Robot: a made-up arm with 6 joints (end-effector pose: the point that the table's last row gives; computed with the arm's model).
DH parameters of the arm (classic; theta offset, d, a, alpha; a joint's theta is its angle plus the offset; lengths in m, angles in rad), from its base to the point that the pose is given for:
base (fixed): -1.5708 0.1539 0 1.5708
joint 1: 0 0.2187 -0.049 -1.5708
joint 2: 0 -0.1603 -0.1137 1.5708
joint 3: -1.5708 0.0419 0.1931 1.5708
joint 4: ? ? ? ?
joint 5: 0 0.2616 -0.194 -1.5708
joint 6: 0 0.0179 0.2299 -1.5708
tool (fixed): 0 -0.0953 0 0
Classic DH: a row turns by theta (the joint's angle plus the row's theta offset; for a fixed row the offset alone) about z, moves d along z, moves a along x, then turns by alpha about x.
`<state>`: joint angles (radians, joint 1 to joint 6).
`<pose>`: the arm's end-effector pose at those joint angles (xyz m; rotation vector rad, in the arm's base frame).
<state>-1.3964 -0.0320 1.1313 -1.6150 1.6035 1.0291</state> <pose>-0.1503 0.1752 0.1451 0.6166 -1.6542 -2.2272</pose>
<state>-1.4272 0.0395 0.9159 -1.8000 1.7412 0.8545</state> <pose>-0.1252 0.1774 0.1690 1.1933 -1.3135 -2.4551</pose>
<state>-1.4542 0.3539 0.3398 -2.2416 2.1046 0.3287</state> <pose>-0.0867 0.1456 0.2792 -2.1276 0.2107 1.4950</pose>
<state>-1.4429 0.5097 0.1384 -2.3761 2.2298 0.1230</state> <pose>-0.1053 0.1078 0.3194 -2.1707 -0.0620 0.9524</pose>
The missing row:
joint 4: -1.5708 -0.041 0.0748 -1.5708
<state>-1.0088 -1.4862 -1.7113 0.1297 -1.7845 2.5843</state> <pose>0.2248 0.3974 -0.1283 0.3423 1.7590 0.8465</pose>
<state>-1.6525 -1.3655 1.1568 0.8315 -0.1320 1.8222</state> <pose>-0.2897 0.1331 0.3091 0.3579 0.3664 -0.4273</pose>
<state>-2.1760 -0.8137 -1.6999 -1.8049 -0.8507 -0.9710</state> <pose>0.2475 0.3283 0.2220 2.0634 0.8425 -1.8045</pose>
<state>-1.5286 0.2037 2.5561 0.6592 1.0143 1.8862</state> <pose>-0.2791 0.0598 0.1170 -1.9833 -1.4291 0.1233</pose>
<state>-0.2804 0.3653 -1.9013 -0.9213 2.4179 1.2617</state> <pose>-0.2524 0.3463 0.1376 -0.0296 1.7019 -1.6716</pose>
